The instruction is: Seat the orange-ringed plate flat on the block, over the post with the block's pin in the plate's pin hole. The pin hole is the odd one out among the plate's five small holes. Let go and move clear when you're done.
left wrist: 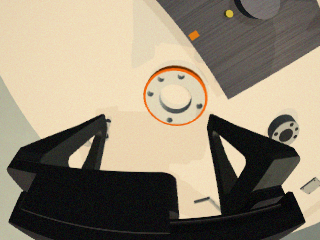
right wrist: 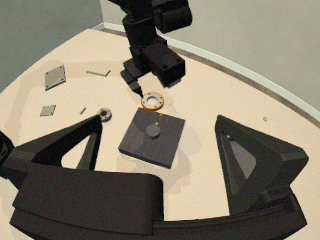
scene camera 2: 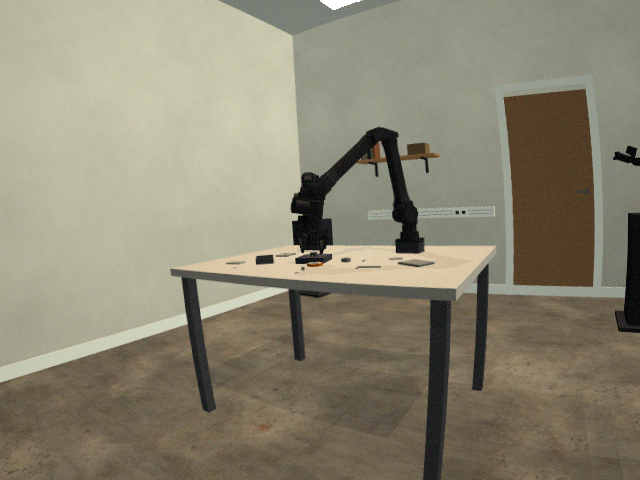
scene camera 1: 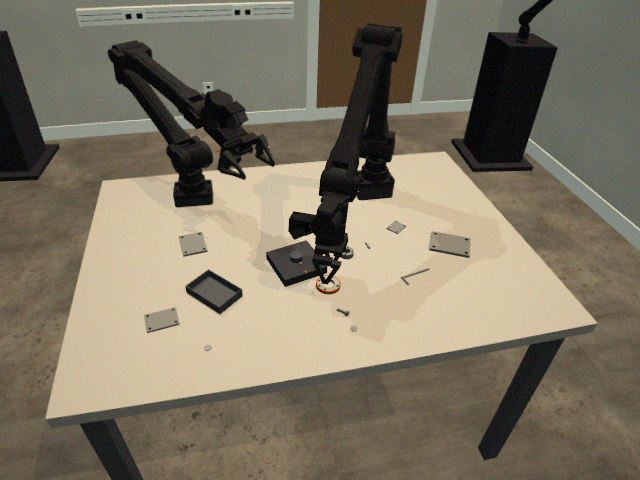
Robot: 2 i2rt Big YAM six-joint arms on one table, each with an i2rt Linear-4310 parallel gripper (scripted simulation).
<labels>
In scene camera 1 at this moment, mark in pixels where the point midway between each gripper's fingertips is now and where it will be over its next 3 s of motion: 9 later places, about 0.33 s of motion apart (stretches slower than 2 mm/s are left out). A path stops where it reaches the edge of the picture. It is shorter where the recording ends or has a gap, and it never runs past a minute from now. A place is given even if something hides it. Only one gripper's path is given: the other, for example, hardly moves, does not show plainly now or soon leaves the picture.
My left gripper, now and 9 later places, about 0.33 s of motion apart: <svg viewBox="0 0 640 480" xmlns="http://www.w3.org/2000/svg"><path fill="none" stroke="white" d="M328 274L328 275L329 277L329 278L328 282L327 285L328 284L330 272L328 267L313 251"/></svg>
</labels>
